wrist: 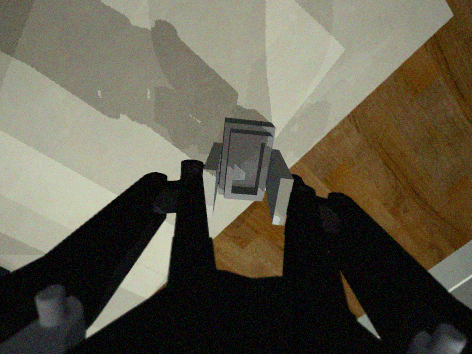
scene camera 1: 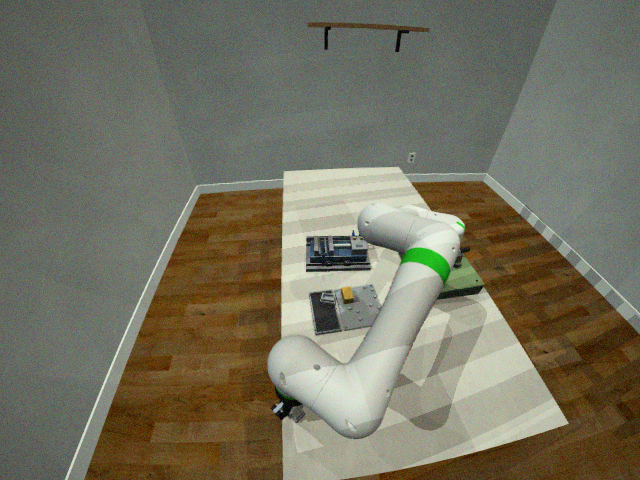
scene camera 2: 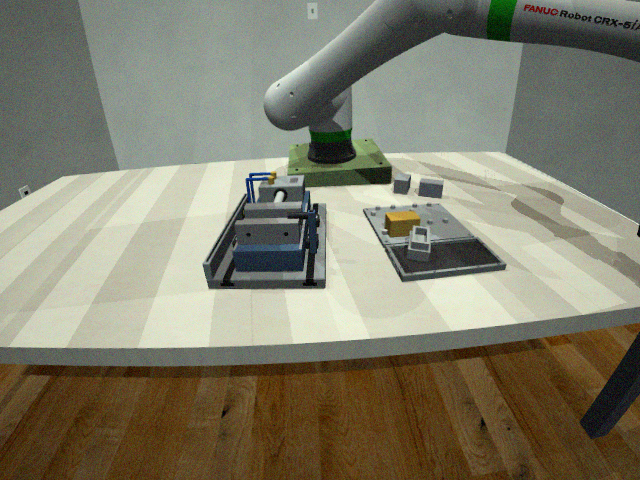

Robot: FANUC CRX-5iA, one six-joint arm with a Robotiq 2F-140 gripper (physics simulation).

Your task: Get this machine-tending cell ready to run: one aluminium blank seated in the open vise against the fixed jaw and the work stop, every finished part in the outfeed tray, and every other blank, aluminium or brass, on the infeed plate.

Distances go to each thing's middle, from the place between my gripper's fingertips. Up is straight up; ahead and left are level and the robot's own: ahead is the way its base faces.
Labels:
My gripper is now 320 mm past the infeed plate (scene camera 2: 453,229) and 320 mm to the left of it. Round my hand: brass blank (scene camera 2: 398,224) (280 mm behind, 370 mm to the right, 20 mm above).

